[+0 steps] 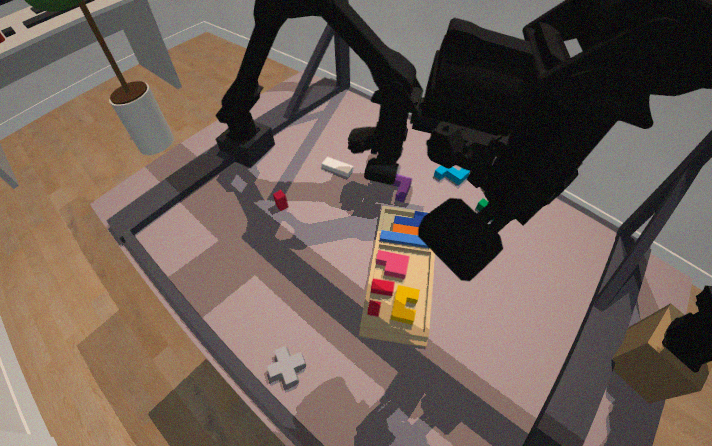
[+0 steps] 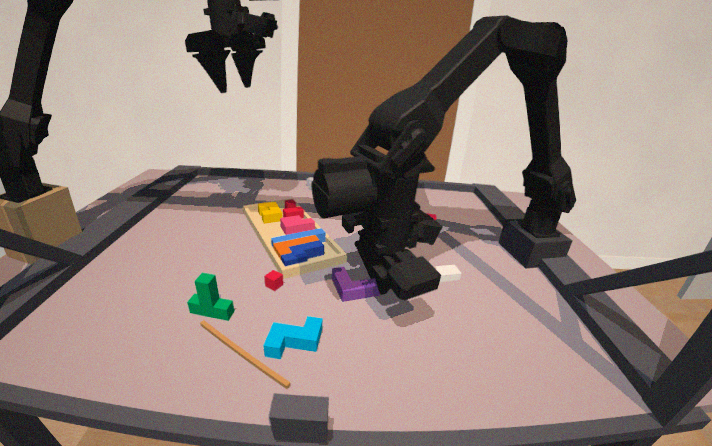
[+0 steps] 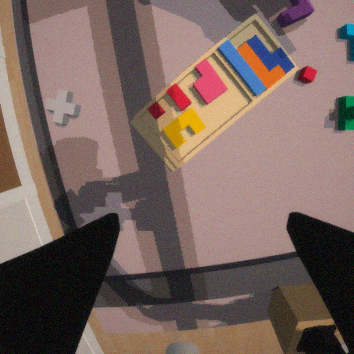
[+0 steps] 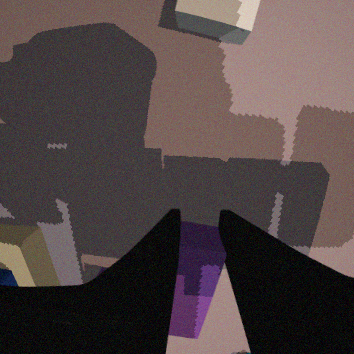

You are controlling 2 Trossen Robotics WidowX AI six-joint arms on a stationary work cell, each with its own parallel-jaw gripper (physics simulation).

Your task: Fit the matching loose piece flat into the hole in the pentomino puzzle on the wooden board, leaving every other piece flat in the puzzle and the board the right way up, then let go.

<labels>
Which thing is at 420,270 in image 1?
A wooden board.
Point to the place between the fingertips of my left gripper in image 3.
At 204,221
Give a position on an orange piece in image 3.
268,78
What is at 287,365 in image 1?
A grey cross.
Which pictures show my right gripper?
Image 1, image 2 and image 4 only.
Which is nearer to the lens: the wooden board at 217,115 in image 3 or the grey cross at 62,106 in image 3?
The wooden board.
</labels>
